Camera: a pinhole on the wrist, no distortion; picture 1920 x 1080 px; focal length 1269.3 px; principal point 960.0 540.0 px. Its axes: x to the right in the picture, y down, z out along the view. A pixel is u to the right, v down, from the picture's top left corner.
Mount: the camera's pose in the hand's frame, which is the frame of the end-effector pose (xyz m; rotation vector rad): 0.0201 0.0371 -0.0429 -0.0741 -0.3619 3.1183
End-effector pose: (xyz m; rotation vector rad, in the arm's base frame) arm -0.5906 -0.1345 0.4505 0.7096 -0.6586 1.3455
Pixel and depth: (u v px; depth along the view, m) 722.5 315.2 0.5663
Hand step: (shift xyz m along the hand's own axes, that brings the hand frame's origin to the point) 0.0989 0.0044 0.5356
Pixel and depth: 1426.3 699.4 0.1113
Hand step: -0.0259 -0.0017 0.0602
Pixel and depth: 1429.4 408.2 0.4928
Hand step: -0.1853 -0.0246 0.4395
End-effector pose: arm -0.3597 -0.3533 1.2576 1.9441 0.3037 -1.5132
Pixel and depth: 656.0 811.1 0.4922
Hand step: 0.1151 -0.1787 0.4171
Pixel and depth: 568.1 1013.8 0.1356
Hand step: 0.0557 -0.0435 0.0793
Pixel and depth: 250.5 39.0 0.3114
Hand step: 0.1788 0.0843 0.2961
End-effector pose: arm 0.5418 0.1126 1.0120 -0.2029 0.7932 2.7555
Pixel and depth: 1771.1 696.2 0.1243
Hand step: -0.0650 -0.0057 0.0707
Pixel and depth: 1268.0 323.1 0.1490
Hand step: -0.0231 0.0280 0.1061
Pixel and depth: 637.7 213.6 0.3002
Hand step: 0.0818 0.0430 0.2702
